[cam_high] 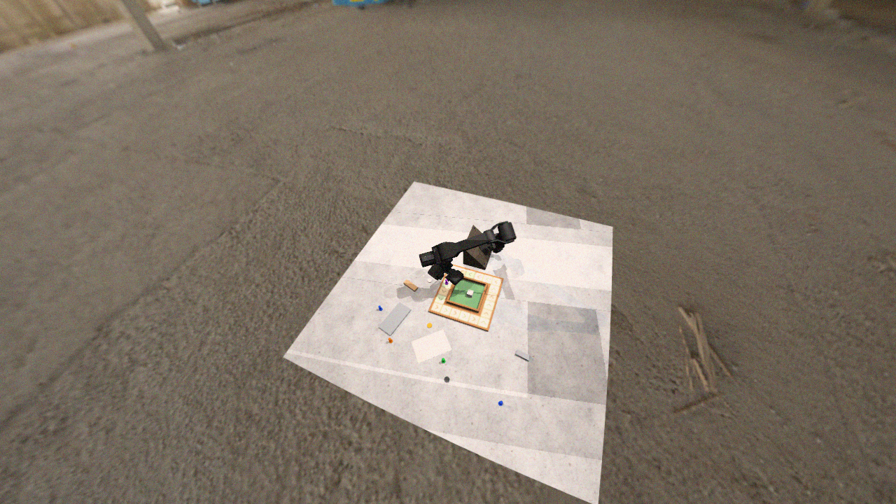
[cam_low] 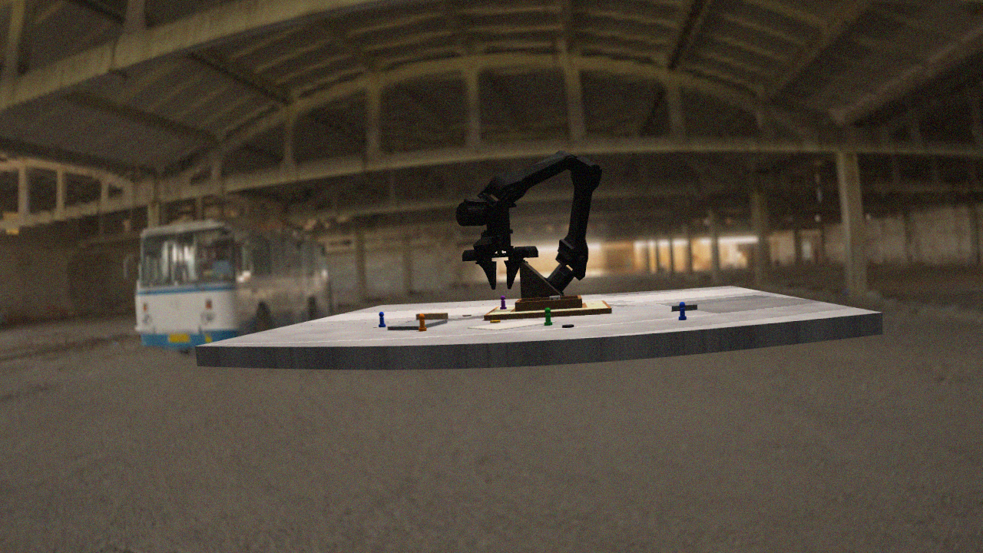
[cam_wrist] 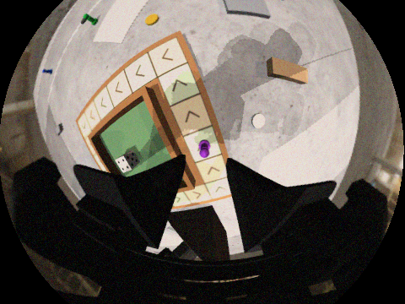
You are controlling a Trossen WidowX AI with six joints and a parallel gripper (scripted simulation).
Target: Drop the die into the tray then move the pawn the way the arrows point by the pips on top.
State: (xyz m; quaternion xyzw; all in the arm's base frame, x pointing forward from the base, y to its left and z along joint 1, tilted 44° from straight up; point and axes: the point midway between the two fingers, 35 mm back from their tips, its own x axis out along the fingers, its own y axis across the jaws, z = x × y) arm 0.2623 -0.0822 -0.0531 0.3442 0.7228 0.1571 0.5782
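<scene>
My gripper tip is 3 cm above the purple pawn. The rest, counted from my gripper tip: white die (1 cm ahead, 13 cm to the left, 4 cm below); green tray (1 cm ahead, 12 cm to the left, 5 cm below); tan block (8 cm ahead, 16 cm to the right, 5 cm below).
</scene>
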